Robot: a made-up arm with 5 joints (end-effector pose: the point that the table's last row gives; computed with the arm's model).
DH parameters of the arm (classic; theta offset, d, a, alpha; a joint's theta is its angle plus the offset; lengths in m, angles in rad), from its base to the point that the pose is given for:
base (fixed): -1.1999 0 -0.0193 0
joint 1: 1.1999 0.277 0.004 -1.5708
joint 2: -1.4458 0 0.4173 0
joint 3: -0.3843 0 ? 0
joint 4: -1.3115 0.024 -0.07 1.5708
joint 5: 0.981 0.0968 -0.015 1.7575
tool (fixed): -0.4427 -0.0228 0 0
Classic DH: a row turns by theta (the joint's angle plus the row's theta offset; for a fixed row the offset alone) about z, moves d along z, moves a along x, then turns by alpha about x.
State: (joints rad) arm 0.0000 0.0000 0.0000 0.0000 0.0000
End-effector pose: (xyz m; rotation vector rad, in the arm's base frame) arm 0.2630 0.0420 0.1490 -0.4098 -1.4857 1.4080
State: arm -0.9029 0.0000 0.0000 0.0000 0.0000
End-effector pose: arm 0.1791 -0.1791 0.1490 -0.9354 -1.0652 0.6779
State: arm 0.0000 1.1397 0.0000 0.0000 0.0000
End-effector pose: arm -0.0082 0.0420 -0.0182 0.3743 -0.5378 1.2702
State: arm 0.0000 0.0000 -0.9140 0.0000 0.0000
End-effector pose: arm 0.6090 0.0420 0.5295 -1.1572 -2.1871 1.2668
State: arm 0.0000 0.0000 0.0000 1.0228 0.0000
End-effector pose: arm 0.1303 0.0420 0.1146 0.3013 -0.6369 1.2975
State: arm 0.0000 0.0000 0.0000 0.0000 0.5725
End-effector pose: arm 0.2587 0.0274 0.1490 -0.7653 -1.2332 0.9490
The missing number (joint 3, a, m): -0.4563
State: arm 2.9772 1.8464 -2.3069 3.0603 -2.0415
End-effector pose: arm -0.5944 0.0667 -0.1721 1.1319 2.1508 0.9966
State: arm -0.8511 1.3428 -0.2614 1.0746 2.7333
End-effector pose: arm -0.0131 0.0451 0.0274 -0.8088 2.0556 0.5862
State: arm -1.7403 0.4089 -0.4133 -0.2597 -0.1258
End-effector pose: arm -0.0568 -0.4352 0.1234 -1.4629 -0.6200 0.2035
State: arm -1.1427 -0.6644 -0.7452 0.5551 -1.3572
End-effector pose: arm 0.1923 -0.2974 0.6705 -1.0002 -1.1146 2.1665
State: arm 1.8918 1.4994 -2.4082 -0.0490 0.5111
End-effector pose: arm -0.3255 0.9416 0.0942 -1.0915 2.6488 -1.2157
